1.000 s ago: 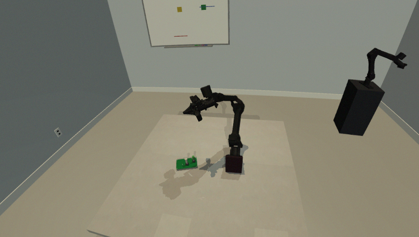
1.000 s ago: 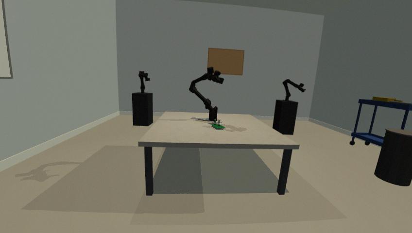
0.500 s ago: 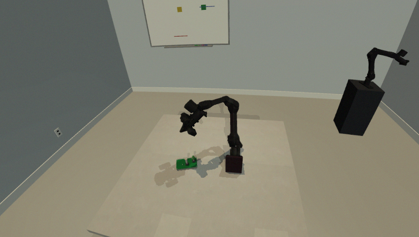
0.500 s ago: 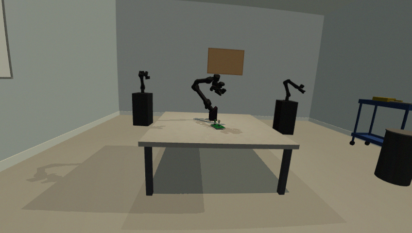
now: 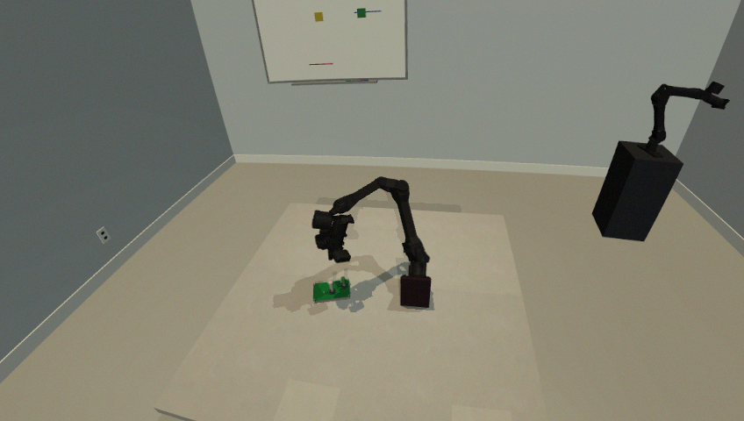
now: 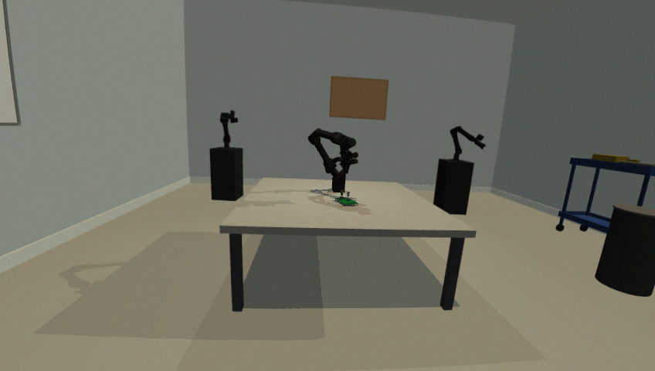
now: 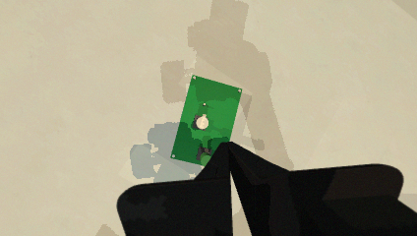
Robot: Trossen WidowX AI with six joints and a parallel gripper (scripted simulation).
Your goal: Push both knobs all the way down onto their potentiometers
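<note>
Now: the green knob 14 cm below my gripper tip, 3 cm behind it and 2 cm to the right of it. The rest, counted from my gripper tip: white knob 13 cm below, 2 cm to the left, 1 cm ahead.
</note>
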